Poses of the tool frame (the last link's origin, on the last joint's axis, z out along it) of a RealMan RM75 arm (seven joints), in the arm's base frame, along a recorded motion.
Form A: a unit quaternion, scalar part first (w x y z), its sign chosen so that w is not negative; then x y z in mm.
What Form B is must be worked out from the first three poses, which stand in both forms.
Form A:
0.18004 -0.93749 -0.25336 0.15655 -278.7 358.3 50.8
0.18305 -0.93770 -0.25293 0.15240 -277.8 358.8 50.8
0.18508 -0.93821 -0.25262 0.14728 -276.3 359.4 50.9
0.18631 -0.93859 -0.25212 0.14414 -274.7 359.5 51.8
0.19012 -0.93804 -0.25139 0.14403 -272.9 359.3 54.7
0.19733 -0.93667 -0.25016 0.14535 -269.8 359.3 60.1
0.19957 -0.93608 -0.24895 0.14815 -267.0 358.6 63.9
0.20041 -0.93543 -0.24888 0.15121 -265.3 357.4 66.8
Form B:
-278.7 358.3 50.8 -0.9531 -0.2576 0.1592 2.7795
-277.8 358.8 50.8 -0.9538 -0.2573 0.1550 2.7734
-276.3 359.4 50.9 -0.9547 -0.2571 0.1499 2.7693
-274.7 359.5 51.8 -0.9553 -0.2566 0.1467 2.7668
-272.9 359.3 54.7 -0.9555 -0.2561 0.1467 2.7590
-269.8 359.3 60.1 -0.9555 -0.2552 0.1483 2.7443
-267.0 358.6 63.9 -0.9553 -0.2541 0.1512 2.7398
-265.3 357.4 66.8 -0.9548 -0.2540 0.1543 2.7380

